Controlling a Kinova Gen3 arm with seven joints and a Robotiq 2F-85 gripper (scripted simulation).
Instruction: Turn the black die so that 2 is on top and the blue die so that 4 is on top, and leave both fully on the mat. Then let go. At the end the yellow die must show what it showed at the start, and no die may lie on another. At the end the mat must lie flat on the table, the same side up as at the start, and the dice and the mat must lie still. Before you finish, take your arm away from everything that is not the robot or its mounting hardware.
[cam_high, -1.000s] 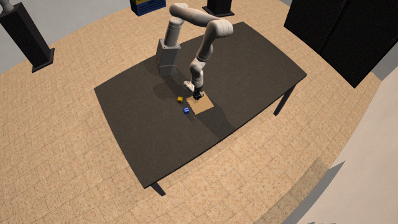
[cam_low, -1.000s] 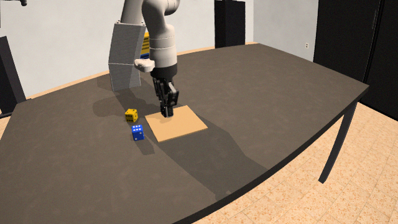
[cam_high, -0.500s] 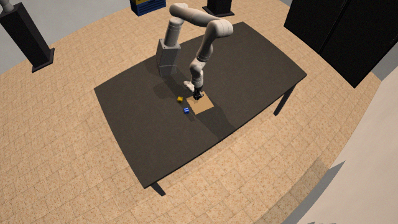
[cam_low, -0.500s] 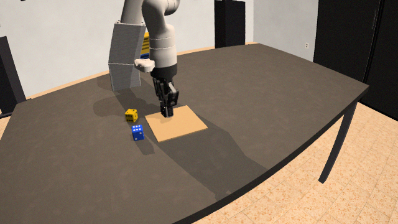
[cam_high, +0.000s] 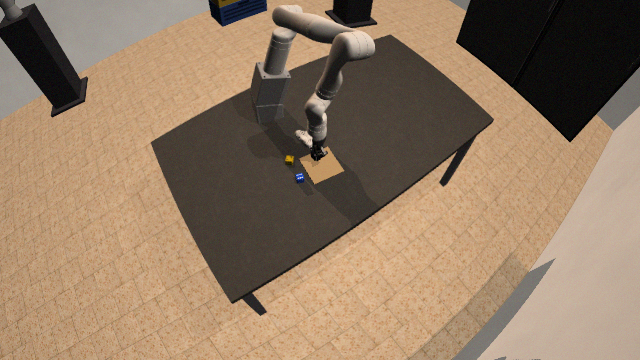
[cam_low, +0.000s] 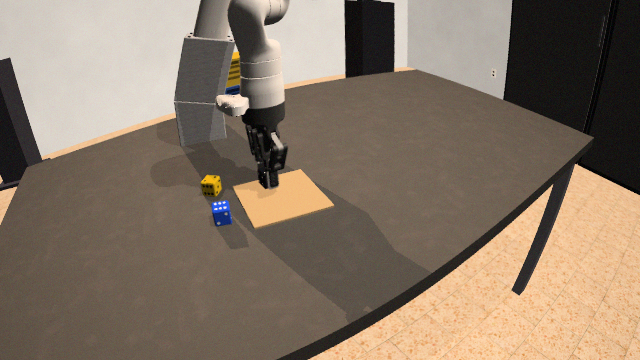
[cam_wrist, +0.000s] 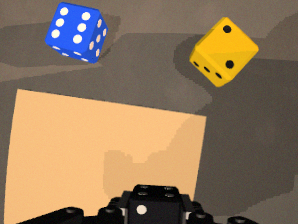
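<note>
Now: the black die right at my hand. Also, from my hand: blue die (100 mm to the right, 70 mm ahead, 10 mm below); yellow die (110 mm to the right, 20 mm behind, 10 mm below); tan mat (40 mm ahead, 20 mm below, 10 mm to the left).
</note>
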